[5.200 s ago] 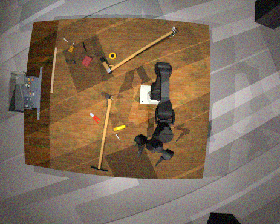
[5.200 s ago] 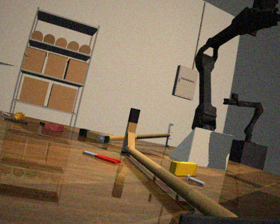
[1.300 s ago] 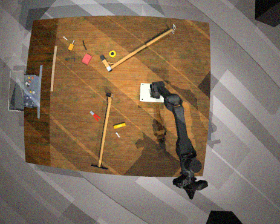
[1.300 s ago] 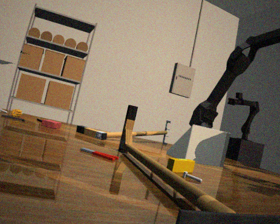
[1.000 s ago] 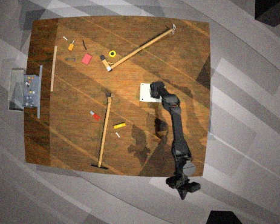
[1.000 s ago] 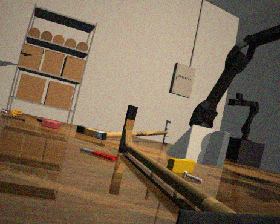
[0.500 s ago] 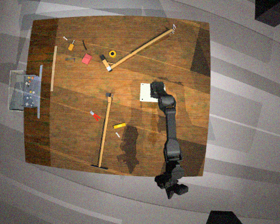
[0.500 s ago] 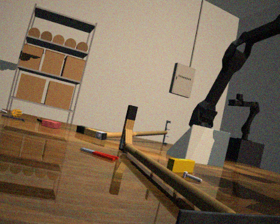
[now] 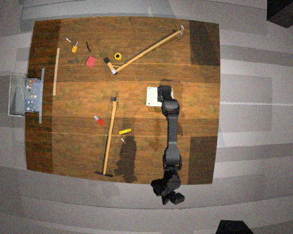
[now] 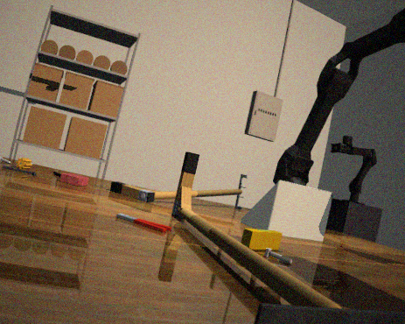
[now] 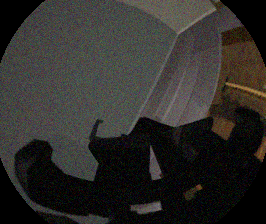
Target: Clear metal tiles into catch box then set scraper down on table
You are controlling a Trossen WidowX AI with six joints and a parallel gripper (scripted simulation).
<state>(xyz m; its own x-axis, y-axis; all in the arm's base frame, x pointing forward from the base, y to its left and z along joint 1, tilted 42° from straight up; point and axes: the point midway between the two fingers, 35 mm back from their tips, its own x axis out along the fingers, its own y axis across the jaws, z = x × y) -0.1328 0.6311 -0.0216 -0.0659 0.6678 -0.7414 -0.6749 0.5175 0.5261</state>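
Now: the long scraper 40 cm ahead of my gripper tip, 18 cm to the right of it and 44 cm below it. Also, from my gripper tip: yellow block: 30 cm ahead, 25 cm to the right, 48 cm below; yellow tape roll: 46 cm ahead, 77 cm to the right, 49 cm below; red-handled tool: 50 cm ahead, 28 cm to the right, 50 cm below.
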